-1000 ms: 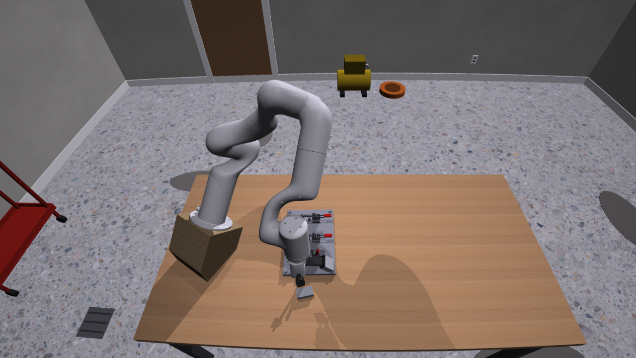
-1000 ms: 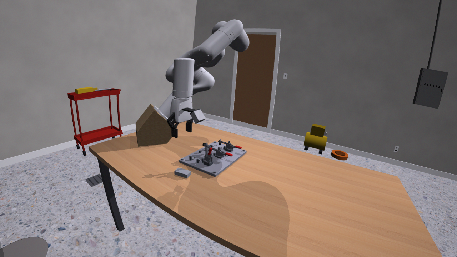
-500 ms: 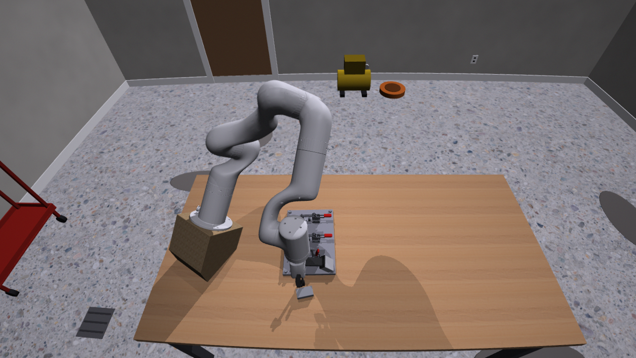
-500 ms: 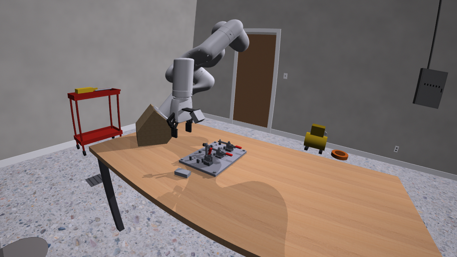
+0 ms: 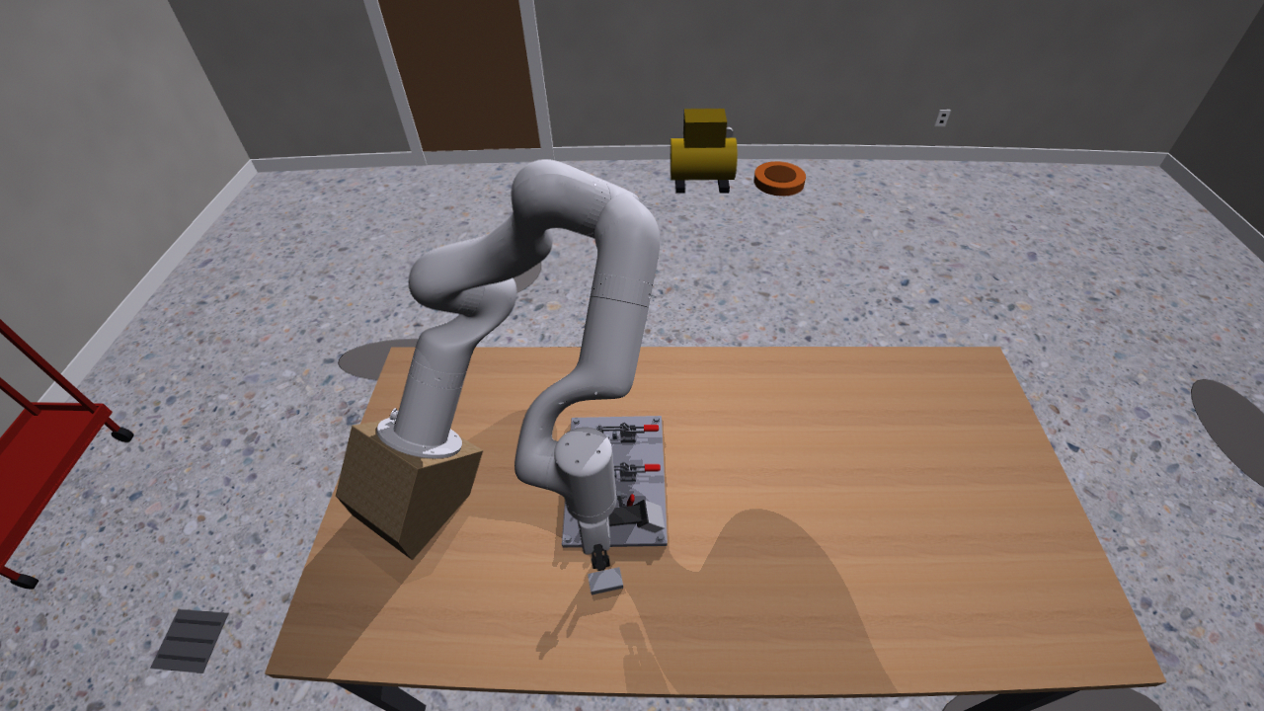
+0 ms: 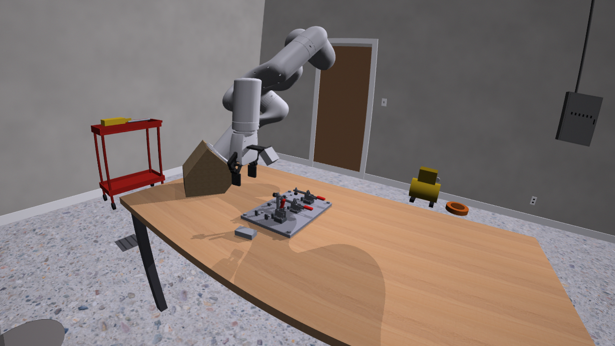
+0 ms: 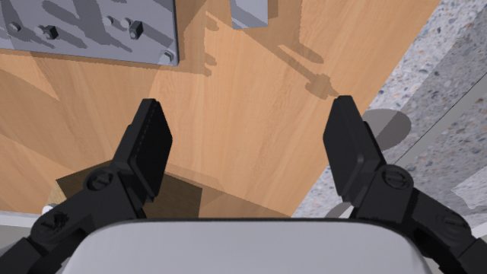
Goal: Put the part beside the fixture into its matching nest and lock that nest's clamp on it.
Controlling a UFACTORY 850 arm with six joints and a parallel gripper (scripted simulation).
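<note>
Right now the grey block part is 20 cm below my hand. Round my hand: grey fixture plate (25 cm to the left, 21 cm below, 6 cm behind).
</note>
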